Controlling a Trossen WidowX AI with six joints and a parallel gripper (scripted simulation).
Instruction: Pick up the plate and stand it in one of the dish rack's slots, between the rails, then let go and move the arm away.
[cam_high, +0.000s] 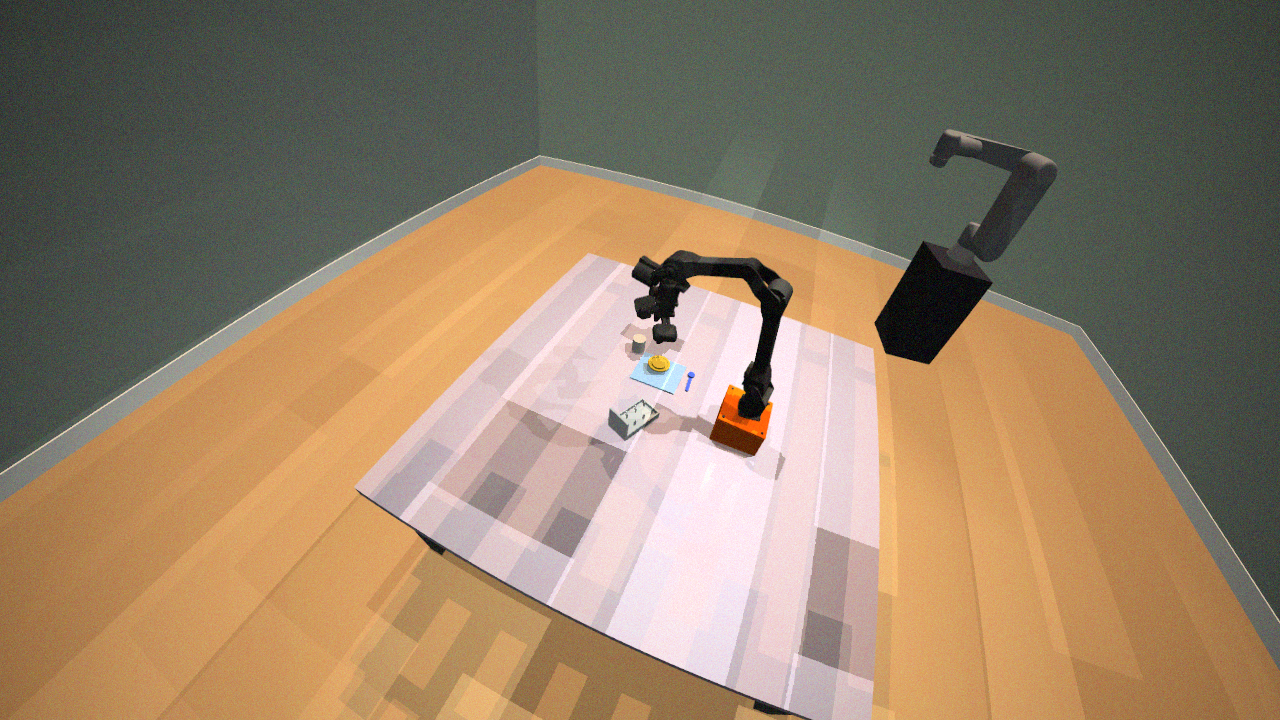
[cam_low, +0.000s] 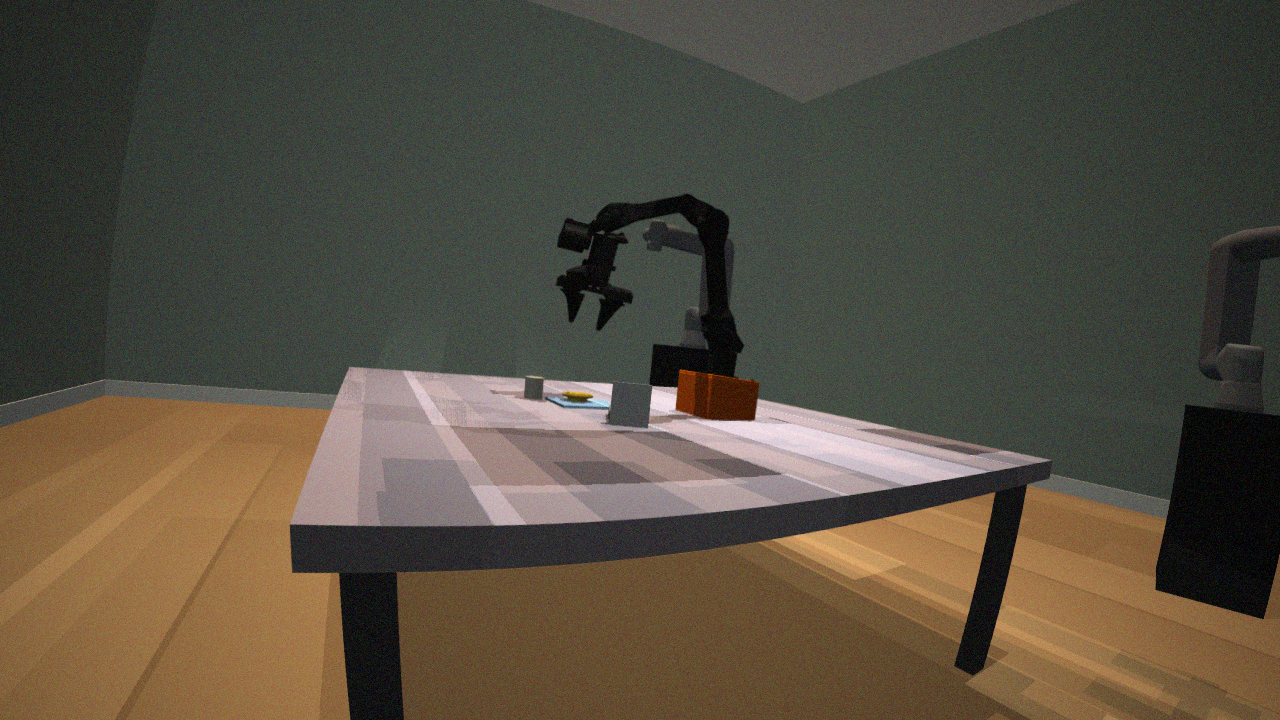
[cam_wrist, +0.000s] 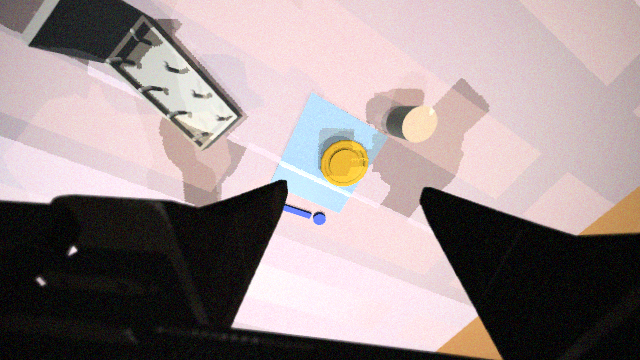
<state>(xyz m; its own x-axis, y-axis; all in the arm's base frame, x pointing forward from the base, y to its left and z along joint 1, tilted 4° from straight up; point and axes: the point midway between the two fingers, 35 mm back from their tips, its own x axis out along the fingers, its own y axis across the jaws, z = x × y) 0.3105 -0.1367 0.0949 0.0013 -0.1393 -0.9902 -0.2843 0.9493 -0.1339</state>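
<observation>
The yellow plate is 160 mm below my gripper tip, 40 mm to the right of it and 20 mm behind it. From my gripper tip the other things lie so: white cup (150 mm below, 100 mm to the right, 60 mm ahead); then light-blue mat (180 mm below, 30 mm behind, 10 mm to the right); then grey dish rack (200 mm to the left, 160 mm below, 10 mm ahead).
</observation>
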